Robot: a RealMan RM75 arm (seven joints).
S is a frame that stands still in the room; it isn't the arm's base.
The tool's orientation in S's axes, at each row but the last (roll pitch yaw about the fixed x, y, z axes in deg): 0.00 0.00 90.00; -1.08 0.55 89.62; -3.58 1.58 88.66; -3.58 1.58 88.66; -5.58 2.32 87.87; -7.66 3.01 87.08; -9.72 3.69 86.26; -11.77 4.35 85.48; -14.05 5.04 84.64; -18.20 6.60 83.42; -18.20 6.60 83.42; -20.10 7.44 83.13
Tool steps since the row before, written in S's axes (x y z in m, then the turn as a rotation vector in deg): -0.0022 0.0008 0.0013 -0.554 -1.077 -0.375; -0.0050 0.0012 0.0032 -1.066 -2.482 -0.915; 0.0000 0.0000 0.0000 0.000 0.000 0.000; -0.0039 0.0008 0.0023 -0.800 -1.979 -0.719; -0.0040 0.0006 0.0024 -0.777 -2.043 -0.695; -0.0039 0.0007 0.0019 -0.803 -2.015 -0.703; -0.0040 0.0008 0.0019 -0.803 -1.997 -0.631; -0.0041 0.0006 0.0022 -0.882 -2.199 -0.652; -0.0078 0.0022 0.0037 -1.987 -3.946 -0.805; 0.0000 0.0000 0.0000 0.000 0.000 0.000; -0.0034 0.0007 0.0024 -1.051 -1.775 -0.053; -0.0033 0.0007 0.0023 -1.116 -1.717 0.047
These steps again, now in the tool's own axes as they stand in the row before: 0.0008 0.0022 0.0013 -1.077 0.554 -0.375; 0.0011 0.0049 0.0033 -2.480 1.067 -0.919; 0.0000 0.0000 0.0000 0.000 0.000 0.000; 0.0006 0.0038 0.0026 -1.977 0.800 -0.725; 0.0004 0.0038 0.0028 -2.041 0.773 -0.706; 0.0004 0.0036 0.0024 -2.014 0.801 -0.709; 0.0004 0.0037 0.0026 -2.000 0.790 -0.637; 0.0001 0.0036 0.0030 -2.206 0.859 -0.660; 0.0011 0.0068 0.0056 -4.028 1.844 -0.738; 0.0000 0.0000 0.0000 0.000 0.000 0.000; 0.0000 0.0025 0.0034 -1.865 0.883 0.007; 0.0000 0.0024 0.0033 -1.829 0.913 0.130
